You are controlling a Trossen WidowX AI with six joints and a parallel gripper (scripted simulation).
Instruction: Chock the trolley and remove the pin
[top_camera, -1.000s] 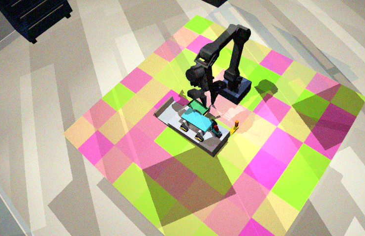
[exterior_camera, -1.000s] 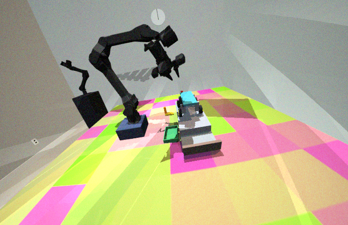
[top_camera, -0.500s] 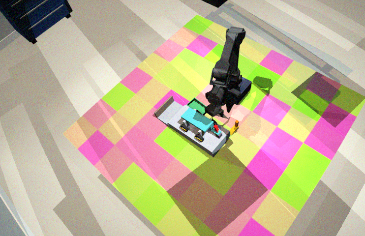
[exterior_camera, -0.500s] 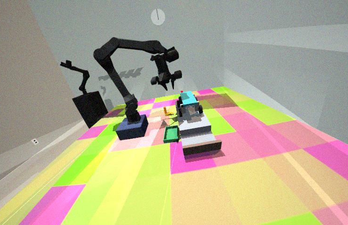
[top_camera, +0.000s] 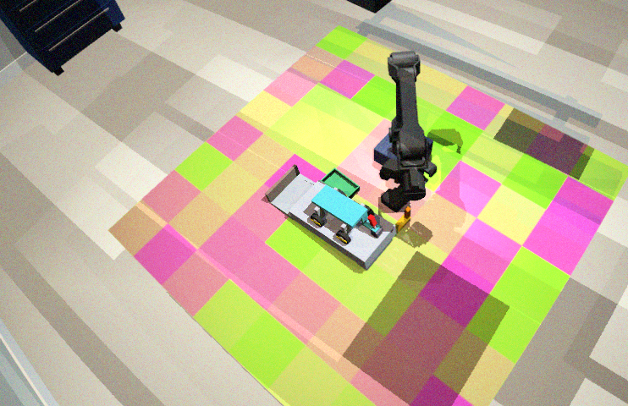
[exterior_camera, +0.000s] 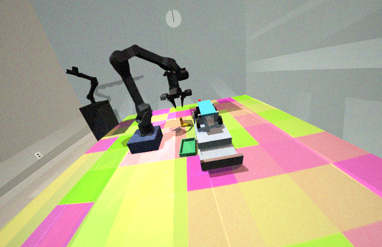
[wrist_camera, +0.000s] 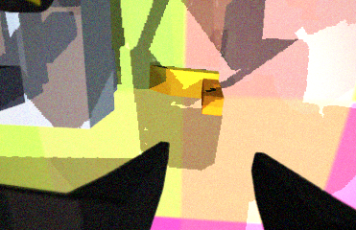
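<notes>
Now: the yellow chock 110 mm below my gripper tip and 20 mm ahead of it. Also, from my gripper tip: red-headed stop pin (130 mm ahead, 20 mm to the right); then trolley (160 mm ahead, 130 mm to the right, 20 mm below).
</notes>
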